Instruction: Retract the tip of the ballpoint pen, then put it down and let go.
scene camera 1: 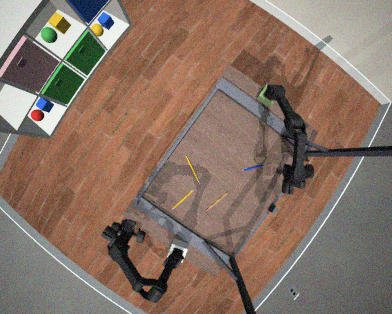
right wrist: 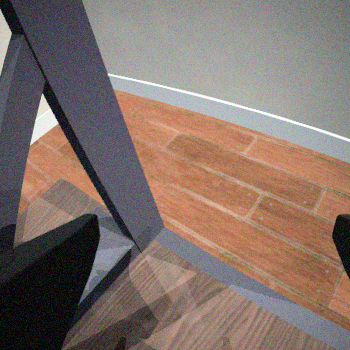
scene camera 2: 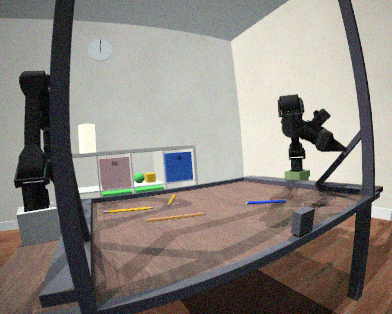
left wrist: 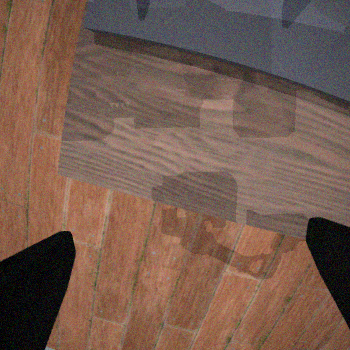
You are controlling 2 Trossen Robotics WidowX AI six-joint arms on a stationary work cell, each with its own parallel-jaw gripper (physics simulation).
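Frame: origin at the left arm's base, x right, y ahead, z up, level; millimetres.
Seen in the pictures: left gripper, between the fingertips: [scene camera 2: 53, 182] [left wrist: 191, 237]; right gripper, between the fingertips: [right wrist: 219, 227] [scene camera 2: 343, 147]; left arm's base, origin of its link: [scene camera 1: 177, 253] [scene camera 2: 36, 207]; right arm's base, origin of its link: [scene camera 1: 269, 94] [scene camera 2: 297, 170].
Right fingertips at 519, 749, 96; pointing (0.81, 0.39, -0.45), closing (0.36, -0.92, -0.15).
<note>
Pixels of each thing's top centre, then the offset from my right fingertips to it, as dx, dy, dz. Level surfaces: height alone.
- blue pen, centre of its top: [scene camera 2: 266, 200] [scene camera 1: 253, 167] -250, -94, -167
- framed wooden table, height of its surface: dz -177
- orange-brown stick, centre of its top: [scene camera 2: 175, 216] [scene camera 1: 216, 201] -394, -375, -170
- dark block, centre of its top: [scene camera 2: 303, 209] [scene camera 1: 275, 210] -38, -298, -120
A blue pen [scene camera 1: 252, 168] [scene camera 2: 266, 202] lies flat on the framed wooden table [scene camera 1: 220, 120] [scene camera 2: 240, 225], toward the right side in scene camera 2. It is too small to tell whether its tip is out. My left gripper [scene camera 1: 123, 233] [left wrist: 191, 237] is open and empty, outside the table's frame at the lower left of scene camera 1. My right gripper [scene camera 1: 298, 181] [right wrist: 219, 227] is open and empty, by the table's right edge in scene camera 1, apart from the pen. The pen shows in neither wrist view.
Two yellow pencils [scene camera 1: 192, 169] [scene camera 1: 183, 200] and an orange-brown stick [scene camera 1: 217, 201] [scene camera 2: 175, 217] lie on the table left of the pen. A dark block [scene camera 1: 273, 207] [scene camera 2: 303, 222] stands at the table's edge. A slanting frame post [right wrist: 95, 120] rises beside the right gripper.
</note>
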